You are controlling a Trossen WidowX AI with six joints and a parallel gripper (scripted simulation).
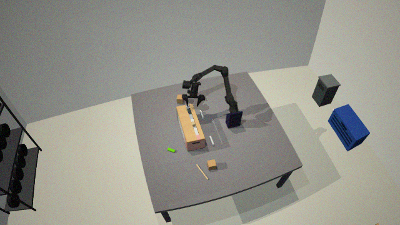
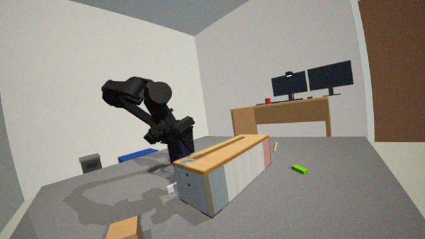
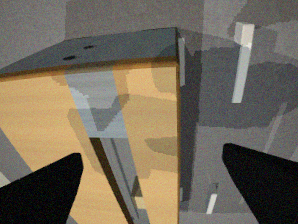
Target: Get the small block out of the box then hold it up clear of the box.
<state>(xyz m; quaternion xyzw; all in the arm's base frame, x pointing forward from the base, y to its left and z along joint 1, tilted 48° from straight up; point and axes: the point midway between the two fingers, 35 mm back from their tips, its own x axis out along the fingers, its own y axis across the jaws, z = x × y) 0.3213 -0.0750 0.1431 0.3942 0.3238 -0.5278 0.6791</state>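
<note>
My gripper tip is now 140 mm to the right of the small tan block, 60 mm above it and 20 mm short of it. Round my gripper tip: long box: 140 mm to the left, 80 mm below, 10 mm ahead; wooden stick: 560 mm to the left, 140 mm below, 50 mm ahead.
</note>
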